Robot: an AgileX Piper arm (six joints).
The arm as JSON. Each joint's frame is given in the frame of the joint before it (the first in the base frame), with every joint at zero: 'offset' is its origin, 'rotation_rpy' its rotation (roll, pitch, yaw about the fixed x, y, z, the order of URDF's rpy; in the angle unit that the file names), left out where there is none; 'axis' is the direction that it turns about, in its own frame. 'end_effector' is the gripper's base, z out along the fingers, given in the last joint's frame.
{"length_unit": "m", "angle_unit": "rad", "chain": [
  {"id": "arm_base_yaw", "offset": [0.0, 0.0, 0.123], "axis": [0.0, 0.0, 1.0]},
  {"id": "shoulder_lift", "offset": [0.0, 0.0, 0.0], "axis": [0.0, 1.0, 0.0]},
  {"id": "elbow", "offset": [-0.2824, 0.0, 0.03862], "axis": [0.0, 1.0, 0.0]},
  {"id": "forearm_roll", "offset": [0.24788, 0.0, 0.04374], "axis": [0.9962, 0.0, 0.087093]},
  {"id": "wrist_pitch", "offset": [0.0, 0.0, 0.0], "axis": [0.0, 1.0, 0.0]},
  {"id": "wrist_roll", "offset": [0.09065, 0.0, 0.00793], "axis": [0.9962, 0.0, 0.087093]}
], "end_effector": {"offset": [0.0, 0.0, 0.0], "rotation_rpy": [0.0, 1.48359, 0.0]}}
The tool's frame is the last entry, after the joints.
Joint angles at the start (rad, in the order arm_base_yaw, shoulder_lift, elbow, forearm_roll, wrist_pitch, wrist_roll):
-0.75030 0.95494 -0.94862 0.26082 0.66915 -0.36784
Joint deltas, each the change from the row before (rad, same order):
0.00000 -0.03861 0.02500 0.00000 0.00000 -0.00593
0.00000 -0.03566 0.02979 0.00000 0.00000 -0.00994
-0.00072 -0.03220 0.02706 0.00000 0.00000 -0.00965
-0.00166 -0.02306 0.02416 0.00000 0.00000 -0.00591
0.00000 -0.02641 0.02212 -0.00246 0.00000 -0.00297
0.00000 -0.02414 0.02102 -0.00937 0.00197 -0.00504
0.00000 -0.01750 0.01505 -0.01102 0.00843 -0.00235
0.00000 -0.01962 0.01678 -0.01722 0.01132 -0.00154
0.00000 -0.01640 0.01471 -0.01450 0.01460 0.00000
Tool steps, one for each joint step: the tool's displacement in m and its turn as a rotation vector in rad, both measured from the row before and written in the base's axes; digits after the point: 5 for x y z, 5 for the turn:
-0.00703 0.00655 -0.00086 -0.01354 -0.00728 0.00313
-0.00639 0.00595 -0.00329 -0.01119 0.00023 0.00517
-0.00573 0.00518 -0.00329 -0.01050 0.00065 0.00426
-0.00413 0.00349 -0.00406 -0.00353 0.00351 0.00138
-0.00456 0.00408 -0.00304 -0.00687 -0.00009 0.00126
-0.00440 0.00346 -0.00342 -0.01131 0.00786 0.00204
-0.00347 0.00261 -0.00308 -0.00593 0.01292 0.00199
-0.00409 0.00275 -0.00370 -0.00820 0.01859 0.00137
-0.00354 0.00247 -0.00375 -0.00218 0.01927 0.00137

